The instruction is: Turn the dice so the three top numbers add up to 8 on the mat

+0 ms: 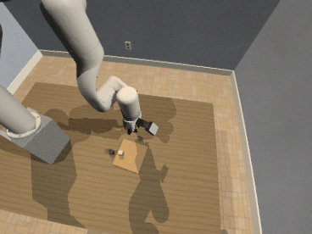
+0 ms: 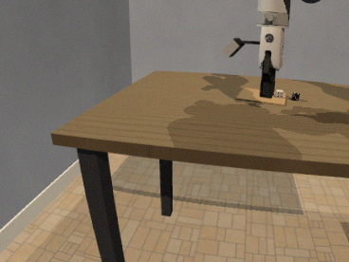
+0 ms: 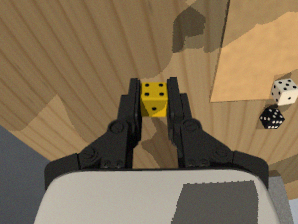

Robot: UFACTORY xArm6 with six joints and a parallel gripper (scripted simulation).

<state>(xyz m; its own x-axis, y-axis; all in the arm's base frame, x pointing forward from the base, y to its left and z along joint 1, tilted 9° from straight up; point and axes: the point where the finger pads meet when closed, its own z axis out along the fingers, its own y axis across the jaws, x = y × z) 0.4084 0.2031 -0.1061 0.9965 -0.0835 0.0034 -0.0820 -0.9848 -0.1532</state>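
The tan mat lies 2 cm ahead of my hand, 13 cm to the right of it and 6 cm below it. Also, from my hand: black die 8 cm behind, 15 cm to the right, 5 cm below; white die 3 cm behind, 14 cm to the right, 4 cm below; yellow die 1 cm below.
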